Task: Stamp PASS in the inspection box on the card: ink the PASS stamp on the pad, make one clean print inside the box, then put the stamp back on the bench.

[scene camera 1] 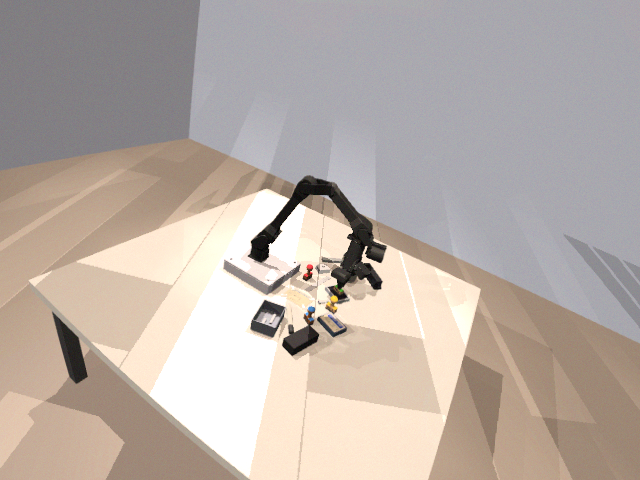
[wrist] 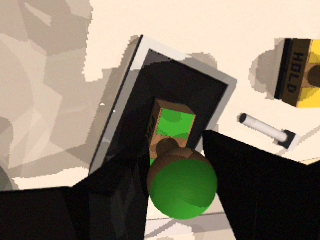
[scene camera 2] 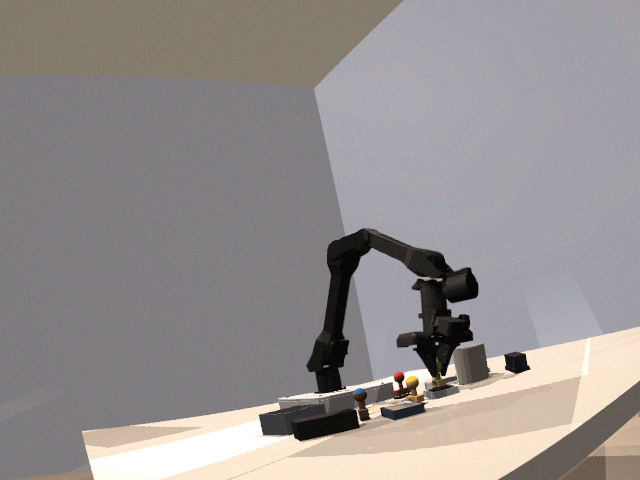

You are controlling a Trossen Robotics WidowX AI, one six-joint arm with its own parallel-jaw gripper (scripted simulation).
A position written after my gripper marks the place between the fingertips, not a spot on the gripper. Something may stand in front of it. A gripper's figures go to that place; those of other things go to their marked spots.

Labels:
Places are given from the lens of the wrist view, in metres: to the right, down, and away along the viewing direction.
my gripper (wrist: pixel 175 142): 0.01, 0.01, 0.11
green-knobbed stamp (wrist: pixel 181 182): 0.01, 0.02, 0.08
ink pad (wrist: pixel 155 69): 0.00, -0.03, 0.12
The marked spots on the green-knobbed stamp and the ink pad are 0.07 m apart.

